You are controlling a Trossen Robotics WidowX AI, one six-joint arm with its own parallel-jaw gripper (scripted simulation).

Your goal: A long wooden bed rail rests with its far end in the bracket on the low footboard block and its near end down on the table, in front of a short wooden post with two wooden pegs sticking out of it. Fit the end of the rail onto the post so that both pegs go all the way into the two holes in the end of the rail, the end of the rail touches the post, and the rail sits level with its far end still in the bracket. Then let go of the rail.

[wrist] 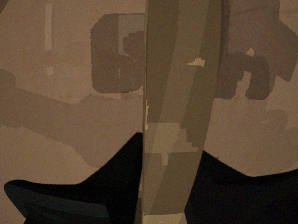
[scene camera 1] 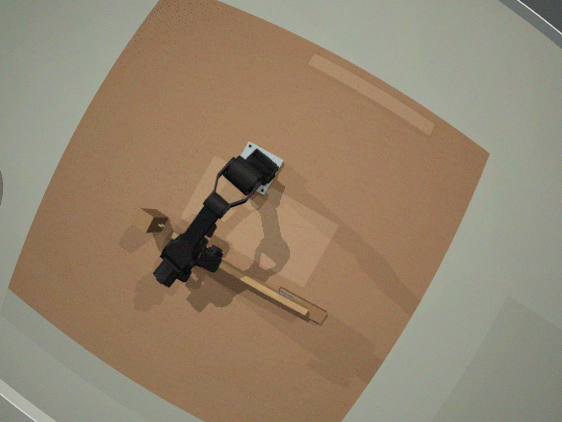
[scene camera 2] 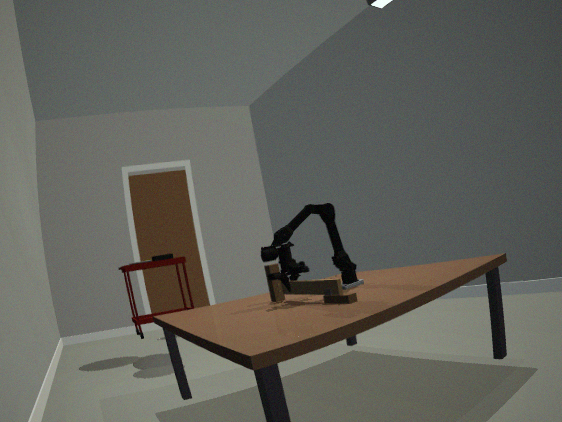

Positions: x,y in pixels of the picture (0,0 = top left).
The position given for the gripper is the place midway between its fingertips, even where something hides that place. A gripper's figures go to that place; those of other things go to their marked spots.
The gripper (scene camera 1: pixel 196 247): 1.31 m from the lens. A wooden bed rail (scene camera 1: pixel 261 286): 1.25 m from the lens. A wooden post (scene camera 1: pixel 148 220): 1.20 m from the lens.
